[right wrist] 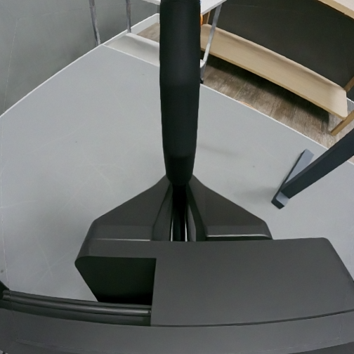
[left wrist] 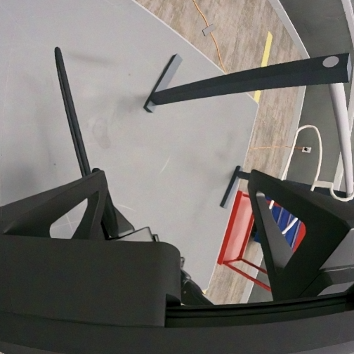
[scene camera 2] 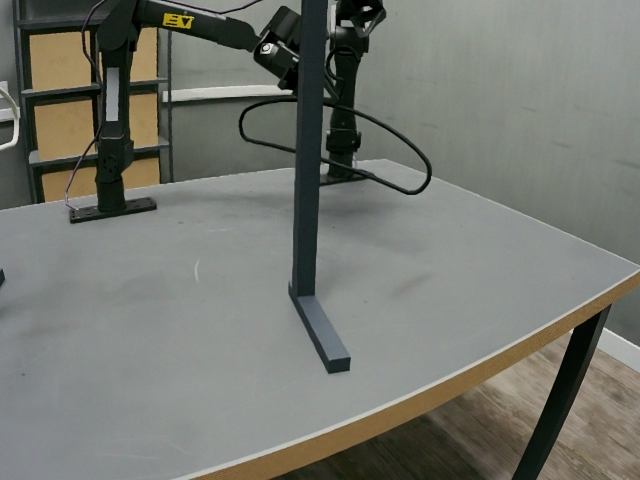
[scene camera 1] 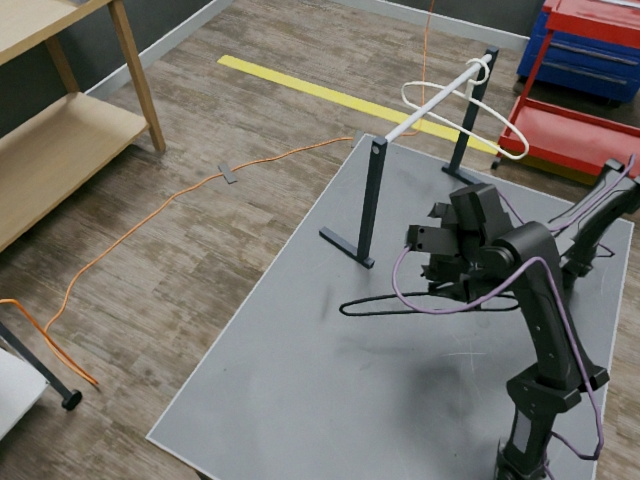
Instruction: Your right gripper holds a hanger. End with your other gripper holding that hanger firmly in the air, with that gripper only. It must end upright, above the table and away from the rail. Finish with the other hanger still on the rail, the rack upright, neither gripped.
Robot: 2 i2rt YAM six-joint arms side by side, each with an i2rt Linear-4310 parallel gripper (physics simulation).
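Frame: origin at the left arm's base, x ahead, y left, z up, level; centimetres.
Seen in the pictures: left gripper, fingertip midpoint: [scene camera 2: 351, 19]; right gripper, fingertip midpoint: [scene camera 2: 338, 102] [scene camera 1: 428, 291]; left arm's base at its link origin: [scene camera 2: 339, 178]; right arm's base at its link origin: [scene camera 2: 112, 211].
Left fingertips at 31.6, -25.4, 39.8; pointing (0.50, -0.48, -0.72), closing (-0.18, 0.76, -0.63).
Note:
Offsets run from my left fingertips to a thing's top centre, as dx, dy, dz. "*": to the spot under its first point. Level surfaces: height alone.
A black hanger [scene camera 1: 382, 313] [scene camera 2: 428, 173] [left wrist: 74, 115] [right wrist: 180, 90] hangs upright above the table, away from the rail. My right gripper [right wrist: 178, 178] is shut on it; in scene camera 2 its fingertips are hidden by the rack post. My left gripper [scene camera 1: 431, 240] [scene camera 2: 367, 15] [left wrist: 177, 177] is open, above and beside the hanger's hook in scene camera 2. In the left wrist view the hook is hidden behind a finger, and the space between the fingers shows table. A white hanger @(* -16.7, -52.5, -12.7) [scene camera 1: 526, 147] [left wrist: 320, 145] hangs on the rail @(+8.0, -42.6, +3.9) [scene camera 1: 434, 100] [left wrist: 341, 135].
The dark rack @(+8.0, -42.6, +4.9) [scene camera 1: 372, 201] [scene camera 2: 308, 206] [left wrist: 225, 85] [right wrist: 320, 172] stands upright on the grey table @(dz -39.8) [scene camera 1: 289, 361]. Its near post is close to the black hanger's loop in scene camera 1. A red cart [scene camera 1: 584, 129] stands on the floor past the table. In scene camera 1 the two arms overlap.

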